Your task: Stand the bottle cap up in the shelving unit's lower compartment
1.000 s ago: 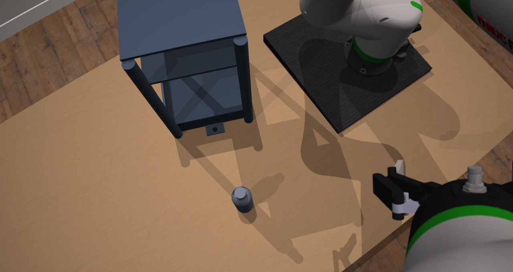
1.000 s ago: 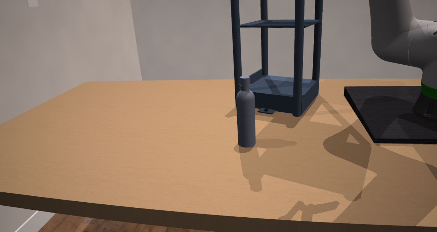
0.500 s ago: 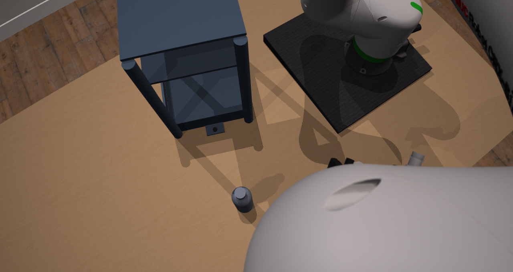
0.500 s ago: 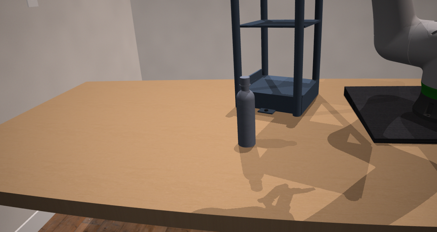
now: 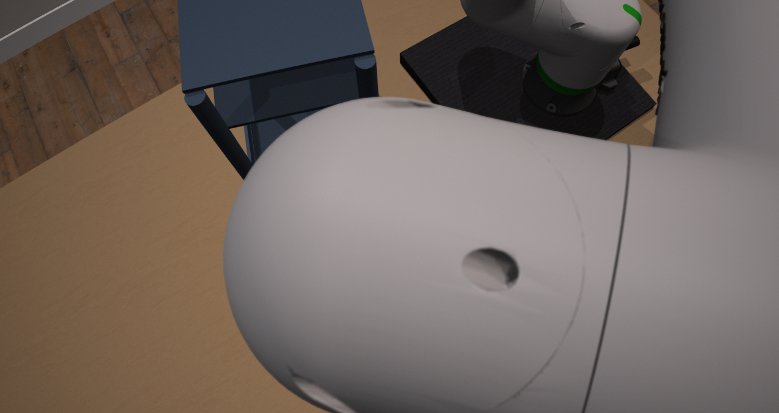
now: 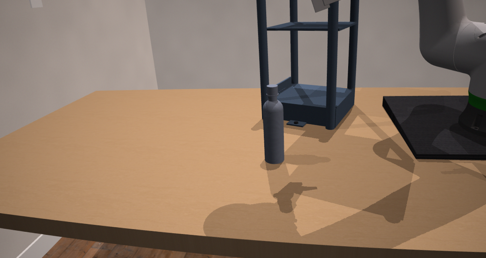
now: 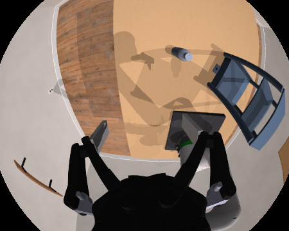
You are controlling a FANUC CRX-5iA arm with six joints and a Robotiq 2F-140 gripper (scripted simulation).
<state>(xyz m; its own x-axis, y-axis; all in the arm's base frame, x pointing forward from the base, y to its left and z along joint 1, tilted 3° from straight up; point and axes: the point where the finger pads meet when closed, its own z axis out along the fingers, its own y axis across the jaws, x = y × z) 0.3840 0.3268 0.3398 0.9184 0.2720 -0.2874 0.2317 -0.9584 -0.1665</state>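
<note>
Now: the grey bottle 120 mm ahead of my hand, 90 mm to the right of it and 230 mm below it. Also, from my hand: shelving unit 100 mm ahead, 430 mm to the right, 160 mm below.
</note>
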